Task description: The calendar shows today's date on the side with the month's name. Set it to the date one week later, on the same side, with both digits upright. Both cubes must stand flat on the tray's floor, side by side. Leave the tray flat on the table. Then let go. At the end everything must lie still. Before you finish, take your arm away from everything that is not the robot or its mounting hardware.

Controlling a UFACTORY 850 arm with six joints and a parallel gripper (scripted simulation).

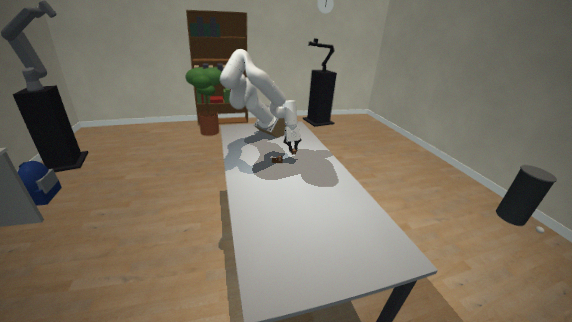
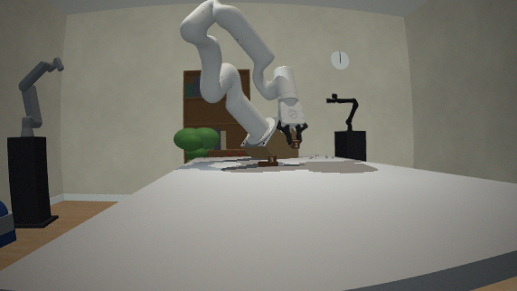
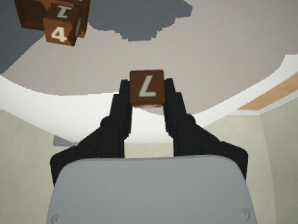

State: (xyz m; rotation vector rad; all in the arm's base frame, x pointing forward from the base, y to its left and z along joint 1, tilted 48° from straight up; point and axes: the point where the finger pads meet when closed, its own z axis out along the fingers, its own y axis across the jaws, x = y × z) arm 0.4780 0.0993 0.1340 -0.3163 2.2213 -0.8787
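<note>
Right now the brown cube is 2 cm below my hand and 1 cm ahead of it. The rest, counted from my hand: tray: 10 cm to the right, 10 cm below, 4 cm behind.
</note>
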